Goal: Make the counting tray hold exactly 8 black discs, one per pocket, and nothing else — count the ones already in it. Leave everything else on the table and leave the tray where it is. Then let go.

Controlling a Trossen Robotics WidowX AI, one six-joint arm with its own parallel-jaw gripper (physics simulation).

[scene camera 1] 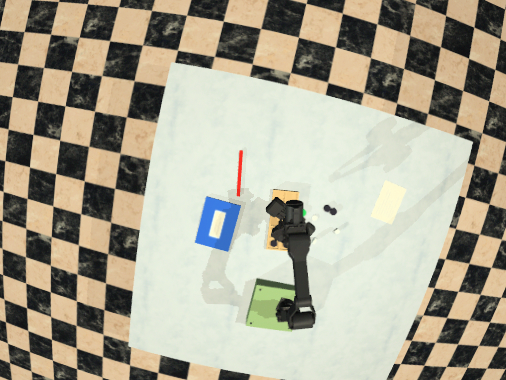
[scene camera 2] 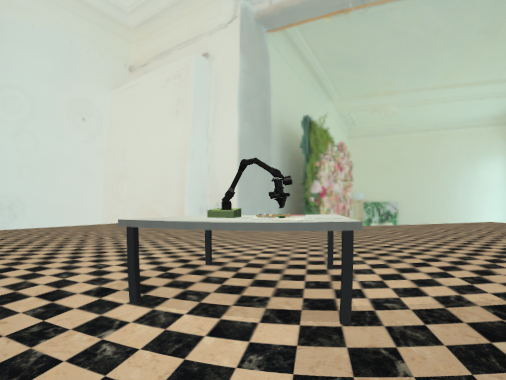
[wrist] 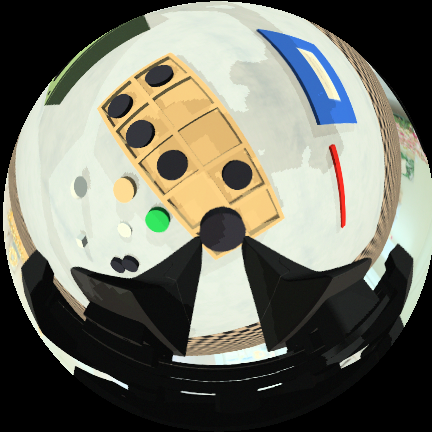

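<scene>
The tan counting tray [scene camera 1: 285, 194] [wrist: 210, 137] has two columns of pockets. In the wrist view black discs lie in three pockets of the left column and two of the right. My gripper [scene camera 2: 282, 205] [wrist: 221, 241] is shut on a black disc [wrist: 222, 225], held above the tray's near end, where it hides part of the left column's last pocket. One loose black disc [scene camera 1: 327, 208] [wrist: 118, 264] lies touching or nearly touching another black disc [scene camera 1: 333, 211] [wrist: 130, 263] on the table. In scene camera 1 the arm covers much of the tray.
A green disc [scene camera 1: 304, 213] [wrist: 157, 220], a tan disc [wrist: 124, 189], a white disc [wrist: 124, 230], a grey disc [wrist: 80, 186] and a small cube [wrist: 82, 240] lie beside the tray. A blue board [scene camera 1: 202, 230] [wrist: 325, 112], a red stick [scene camera 1: 240, 172] [wrist: 340, 190] and a cream sheet [scene camera 1: 388, 202] lie farther out.
</scene>
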